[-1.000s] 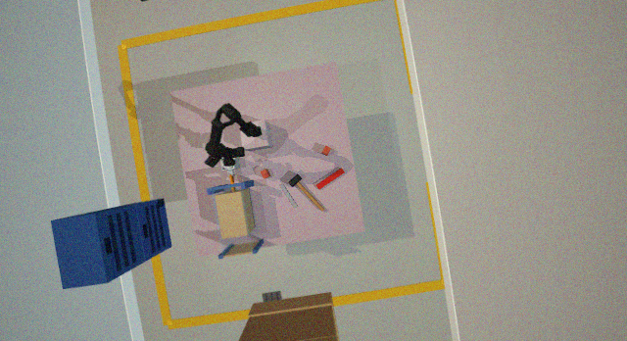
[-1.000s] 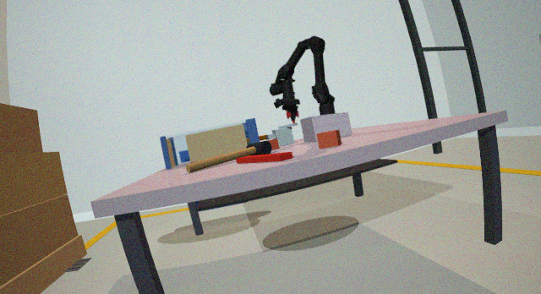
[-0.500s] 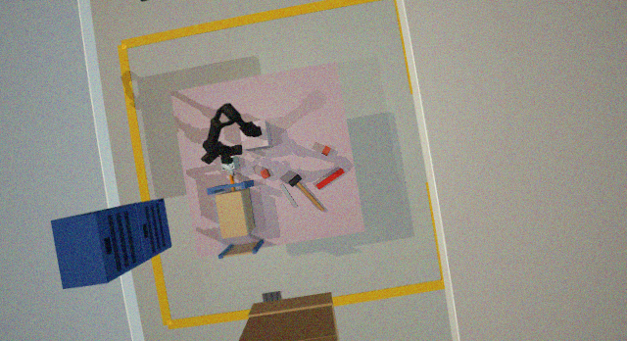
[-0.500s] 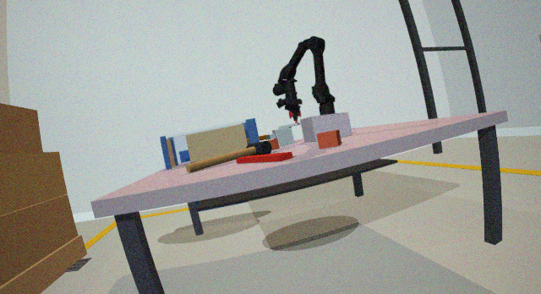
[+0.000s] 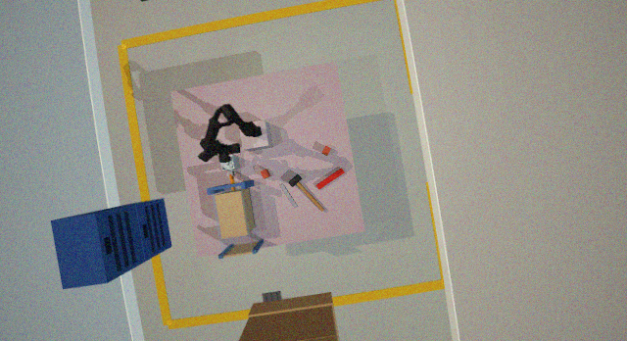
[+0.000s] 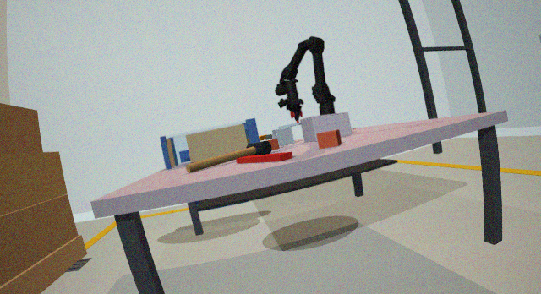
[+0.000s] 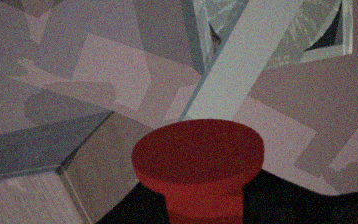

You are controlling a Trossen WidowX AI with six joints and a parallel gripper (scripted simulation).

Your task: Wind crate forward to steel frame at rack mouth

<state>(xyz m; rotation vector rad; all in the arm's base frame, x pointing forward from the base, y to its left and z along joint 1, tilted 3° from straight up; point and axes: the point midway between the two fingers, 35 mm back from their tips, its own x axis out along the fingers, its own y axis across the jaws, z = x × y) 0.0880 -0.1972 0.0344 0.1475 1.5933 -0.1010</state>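
The winch handle is 30 mm ahead of my gripper tip, 30 mm to the right of it and 10 mm below it. The rest, counted from my gripper tip: grey winch 60 mm ahead, 70 mm to the right, 80 mm below; then blue steel frame 230 mm ahead, 80 mm to the right, 10 mm below; then red knob 20 mm above.
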